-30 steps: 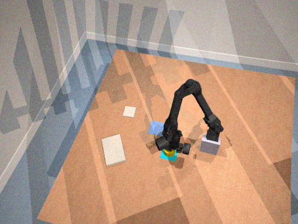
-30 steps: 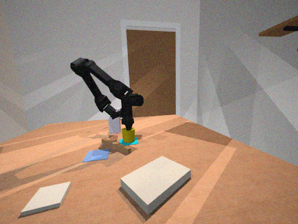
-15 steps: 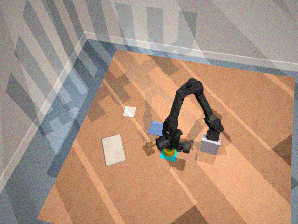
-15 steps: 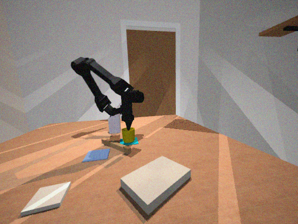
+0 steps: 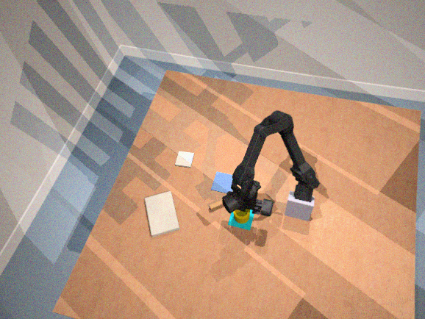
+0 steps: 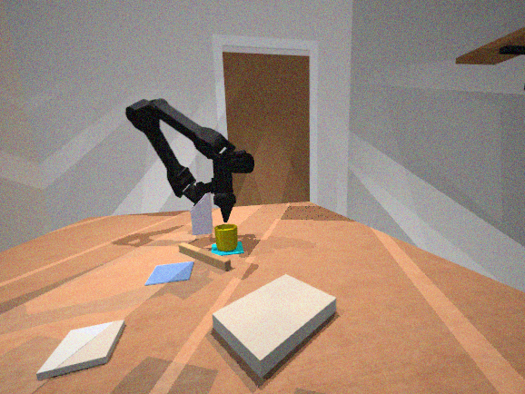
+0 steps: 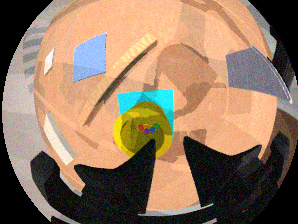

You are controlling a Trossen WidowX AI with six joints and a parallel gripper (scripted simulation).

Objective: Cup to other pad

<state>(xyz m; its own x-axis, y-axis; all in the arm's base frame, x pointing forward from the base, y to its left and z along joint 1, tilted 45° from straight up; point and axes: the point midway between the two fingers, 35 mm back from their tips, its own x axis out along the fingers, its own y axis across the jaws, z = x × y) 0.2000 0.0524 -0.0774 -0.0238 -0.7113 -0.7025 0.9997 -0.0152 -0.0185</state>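
Now: the yellow cup 5 cm below my gripper tip and 3 cm ahead of it. Round my gripper tip: white tile: 36 cm ahead, 22 cm to the right, 8 cm below; then wooden bar: 9 cm ahead, 8 cm below, 7 cm to the right; then light blue pad: 15 cm ahead, 14 cm to the right, 9 cm below.
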